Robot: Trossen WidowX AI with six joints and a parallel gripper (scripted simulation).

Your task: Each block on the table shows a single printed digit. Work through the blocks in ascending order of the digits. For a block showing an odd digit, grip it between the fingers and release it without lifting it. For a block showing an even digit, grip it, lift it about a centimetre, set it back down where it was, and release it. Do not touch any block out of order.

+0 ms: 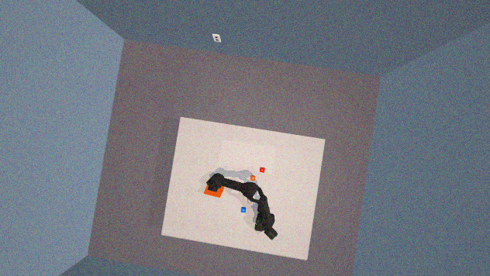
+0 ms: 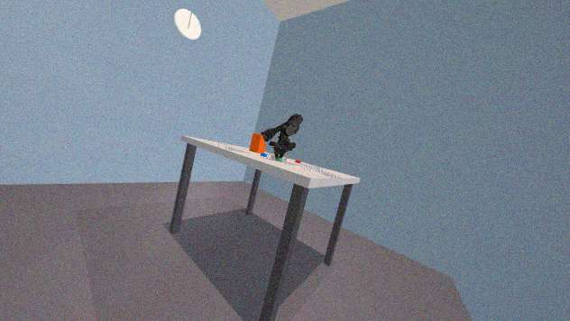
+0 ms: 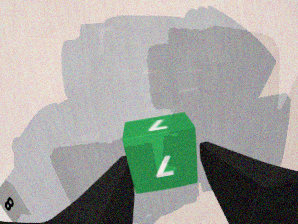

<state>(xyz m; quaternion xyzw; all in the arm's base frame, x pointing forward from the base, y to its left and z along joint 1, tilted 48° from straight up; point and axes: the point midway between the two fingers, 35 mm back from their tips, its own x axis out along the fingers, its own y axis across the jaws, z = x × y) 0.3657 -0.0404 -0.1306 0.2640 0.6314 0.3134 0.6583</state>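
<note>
My gripper tip is now right at the green block. Round my gripper tip: white block 13 cm to the left, 4 cm behind; then dark grey block 15 cm to the left, 13 cm behind; then blue block 12 cm behind, 2 cm to the right.
</note>
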